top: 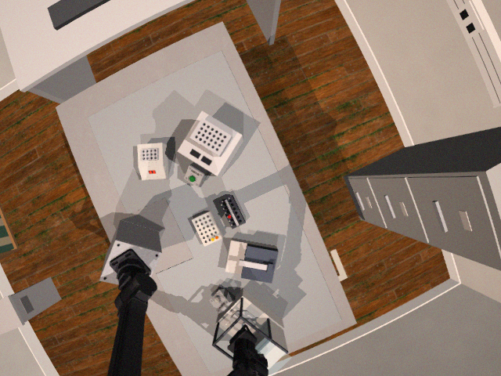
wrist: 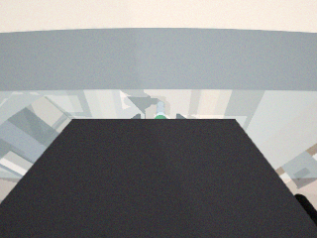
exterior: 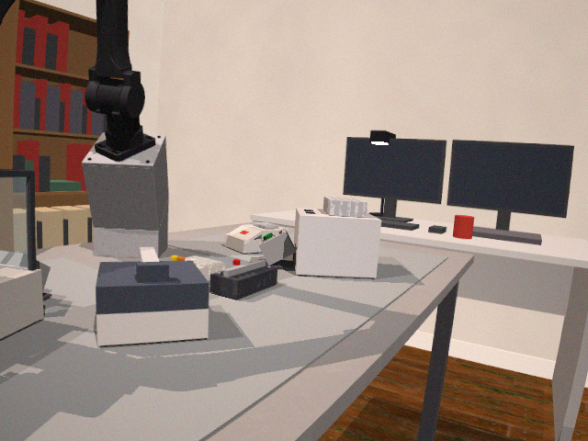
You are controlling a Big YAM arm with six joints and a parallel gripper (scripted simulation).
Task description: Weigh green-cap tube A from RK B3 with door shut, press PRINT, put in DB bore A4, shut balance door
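The pale pan is 50 mm below my hand. Also, from my hand: spectrophotometer 210 mm to the left, 170 mm ahead, 60 mm below; tinted glass pane 90 mm to the right, 80 mm above, 30 mm ahead; white print key 140 mm to the left, 60 mm below, 40 mm behind.
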